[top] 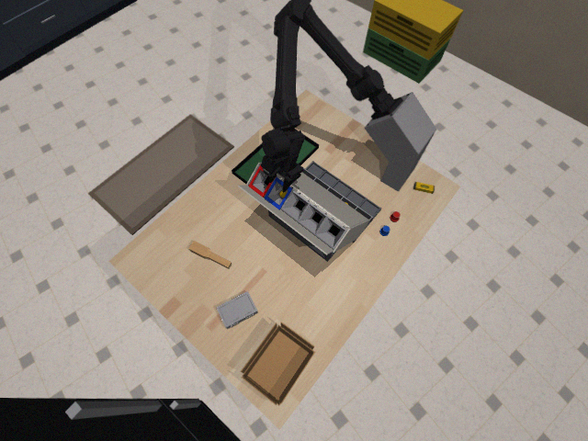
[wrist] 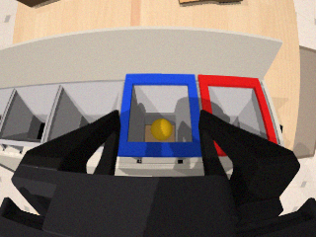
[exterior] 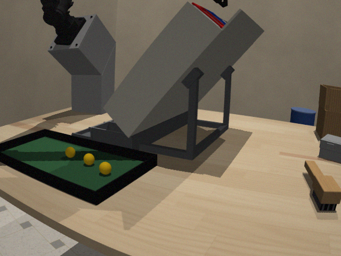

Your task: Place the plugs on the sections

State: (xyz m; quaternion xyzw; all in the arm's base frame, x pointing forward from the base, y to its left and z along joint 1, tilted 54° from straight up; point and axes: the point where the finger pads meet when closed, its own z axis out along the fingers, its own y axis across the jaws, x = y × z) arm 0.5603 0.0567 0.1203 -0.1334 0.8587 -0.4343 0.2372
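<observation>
Now: hand 5 cm above the blue band. From my hand the other things lie so: sloped grey cover: 15 cm behind, 7 cm to the left, 17 cm below; then grey box: 35 cm ahead, 11 cm to the left, 35 cm below; then green marble tray: 26 cm behind, 26 cm to the right, 37 cm below.
</observation>
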